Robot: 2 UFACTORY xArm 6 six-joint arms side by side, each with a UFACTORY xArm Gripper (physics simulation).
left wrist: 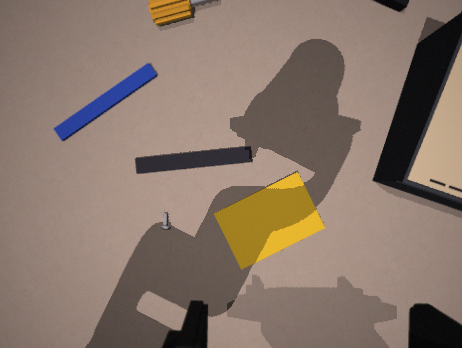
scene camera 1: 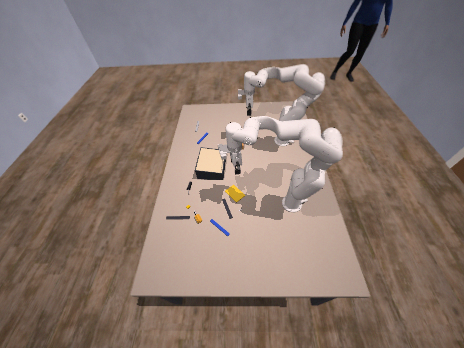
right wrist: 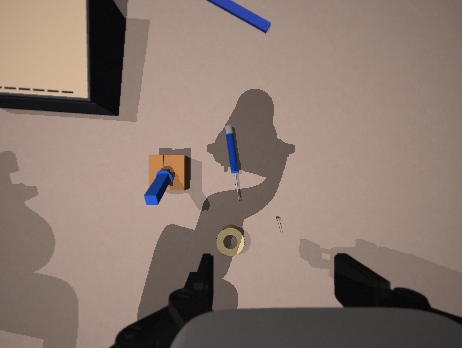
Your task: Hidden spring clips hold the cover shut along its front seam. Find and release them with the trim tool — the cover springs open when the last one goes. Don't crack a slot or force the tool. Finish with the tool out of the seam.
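Where they show: left gripper, fingertip midpoint: (left wrist: pixel 307 337) (scene camera 1: pixel 235 167); right gripper, fingertip midpoint: (scene camera 1: pixel 248 111) (right wrist: pixel 273 274); left arm's base, link origin: (scene camera 1: pixel 291 203); right arm's base, link origin: (scene camera 1: pixel 282 141).
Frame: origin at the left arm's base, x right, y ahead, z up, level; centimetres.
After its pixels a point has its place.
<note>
The cream cover (scene camera 1: pixel 210 160) {x 44.1, y 45.2, z 8.5 cm} (left wrist: pixel 442 145) {x 34.7, y 43.1, z 7.9 cm} (right wrist: pixel 45 45) {x 48.3, y 41.6, z 8.3 cm} lies shut on a black box (scene camera 1: pixel 210 176) {x 33.2, y 47.6, z 4.0 cm} (left wrist: pixel 425 95) {x 33.7, y 48.8, z 6.5 cm} (right wrist: pixel 106 55) {x 55.2, y 40.6, z 4.8 cm}. Dark slots (right wrist: pixel 37 90) {x 44.6, y 35.9, z 7.2 cm} run along the cover's front edge. A blue tool (right wrist: pixel 159 187) {x 60.4, y 16.6, z 9.7 cm} stands upright in an orange block (right wrist: pixel 179 175) {x 62.3, y 18.0, z 4.5 cm}, its handle leaning toward the lower left in the right wrist view. Whether it is the trim tool I cannot tell for certain. My left gripper (scene camera 1: pixel 237 169) {x 15.7, y 32.8, z 28.7 cm} (left wrist: pixel 307 320) {x 15.7, y 32.8, z 28.7 cm} is open and empty above the table, right of the box in the scene view. My right gripper (scene camera 1: pixel 249 112) {x 71.7, y 8.4, z 23.8 cm} (right wrist: pixel 273 274) {x 71.7, y 8.4, z 23.8 cm} is open and empty, above and beyond the block. The clips are hidden.
A blue-handled driver (right wrist: pixel 232 152) {x 72.1, y 20.0, z 1.5 cm}, a brass ring (right wrist: pixel 230 241) {x 67.5, y 3.2, z 0.4 cm} and a screw (right wrist: pixel 279 224) {x 77.5, y 4.6, z 0.4 cm} lie near the block. A yellow block (scene camera 1: pixel 234 193) {x 17.0, y 34.2, z 0.6 cm} (left wrist: pixel 270 220) {x 17.4, y 33.9, z 0.6 cm}, dark bar (scene camera 1: pixel 227 208) {x 7.1, y 41.3, z 0.5 cm} (left wrist: pixel 194 160) {x 7.5, y 41.4, z 0.5 cm}, blue bar (scene camera 1: pixel 219 227) {x -4.4, y 48.9, z 0.6 cm} (left wrist: pixel 106 102) {x -4.0, y 48.7, z 0.6 cm} and orange-handled tool (scene camera 1: pixel 198 218) {x 3.5, y 60.3, z 3.1 cm} (left wrist: pixel 171 11) {x 4.6, y 59.5, z 2.8 cm} lie nearer the scene camera.
</note>
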